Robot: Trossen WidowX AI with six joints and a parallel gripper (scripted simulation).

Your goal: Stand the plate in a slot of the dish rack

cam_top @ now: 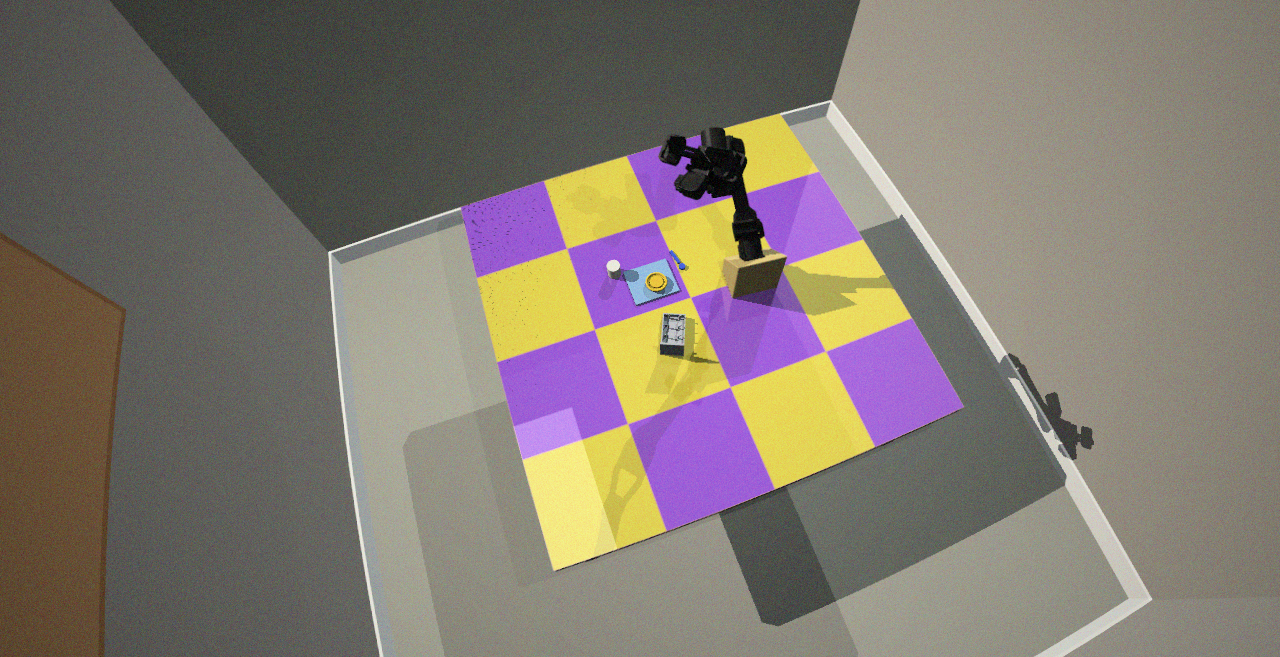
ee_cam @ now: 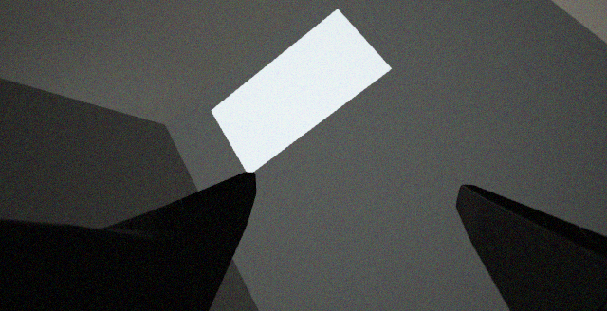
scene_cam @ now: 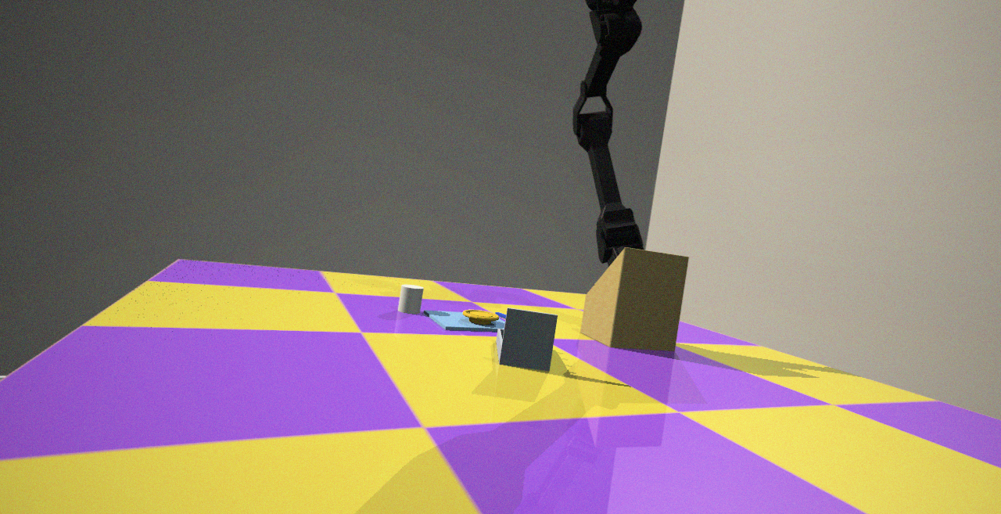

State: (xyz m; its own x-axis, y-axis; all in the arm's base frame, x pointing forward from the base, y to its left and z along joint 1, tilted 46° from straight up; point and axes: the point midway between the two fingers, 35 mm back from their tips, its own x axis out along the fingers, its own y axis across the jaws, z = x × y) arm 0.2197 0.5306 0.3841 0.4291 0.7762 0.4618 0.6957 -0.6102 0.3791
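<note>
The yellow plate is 40 mm ahead of my gripper tip, 150 mm to the right of it and 790 mm below it. From my gripper tip the other things lie so: grey dish rack: 30 mm ahead, 40 mm to the left, 780 mm below; then light blue mat: 60 mm ahead, 160 mm to the right, 800 mm below; then white cup: 170 mm ahead, 220 mm to the right, 780 mm below.
</note>
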